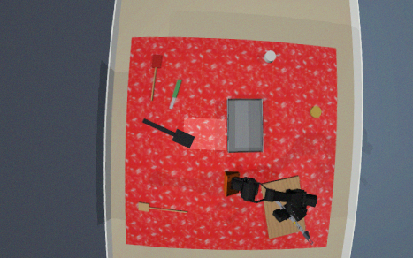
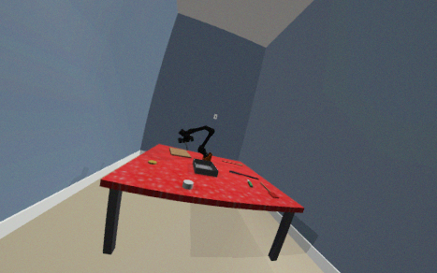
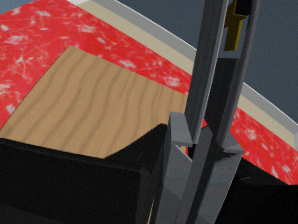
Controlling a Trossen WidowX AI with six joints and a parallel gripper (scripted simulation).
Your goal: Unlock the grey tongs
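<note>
The wooden board is 140 mm below my gripper tip, 40 mm to the right of it and 10 mm ahead of it. The rest, counted from my gripper tip: yellow disc 620 mm ahead, 140 mm below, 130 mm to the right; then grey roasting tin 470 mm ahead, 300 mm to the left, 120 mm below; then yellow lock piece 60 mm above, 20 mm to the right, 10 mm ahead.
</note>
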